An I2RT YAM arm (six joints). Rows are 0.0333 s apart.
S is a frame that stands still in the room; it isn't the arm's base.
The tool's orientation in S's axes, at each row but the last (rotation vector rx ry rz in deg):
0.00 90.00 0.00
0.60 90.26 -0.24
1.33 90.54 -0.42
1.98 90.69 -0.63
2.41 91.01 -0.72
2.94 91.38 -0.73
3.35 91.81 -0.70
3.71 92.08 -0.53
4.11 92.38 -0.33
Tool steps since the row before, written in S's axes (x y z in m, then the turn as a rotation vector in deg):
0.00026 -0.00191 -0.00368 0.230 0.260 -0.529
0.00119 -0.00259 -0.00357 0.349 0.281 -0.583
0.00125 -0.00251 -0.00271 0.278 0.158 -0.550
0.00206 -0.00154 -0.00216 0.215 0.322 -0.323
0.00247 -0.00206 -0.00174 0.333 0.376 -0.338
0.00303 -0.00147 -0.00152 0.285 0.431 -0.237
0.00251 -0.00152 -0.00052 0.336 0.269 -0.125
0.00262 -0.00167 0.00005 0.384 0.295 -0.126
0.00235 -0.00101 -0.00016 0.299 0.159 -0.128
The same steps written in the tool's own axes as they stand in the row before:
0.00368 -0.00191 0.00026 0.529 0.260 0.230
0.00355 -0.00259 0.00123 0.583 0.282 0.349
0.00267 -0.00251 0.00132 0.549 0.158 0.280
0.00211 -0.00151 0.00213 0.325 0.323 0.210
0.00166 -0.00200 0.00257 0.339 0.381 0.326
0.00141 -0.00138 0.00312 0.241 0.436 0.273
0.00040 -0.00142 0.00259 0.122 0.280 0.328
-0.00020 -0.00154 0.00269 0.123 0.308 0.374
0.00002 -0.00090 0.00240 0.122 0.168 0.296

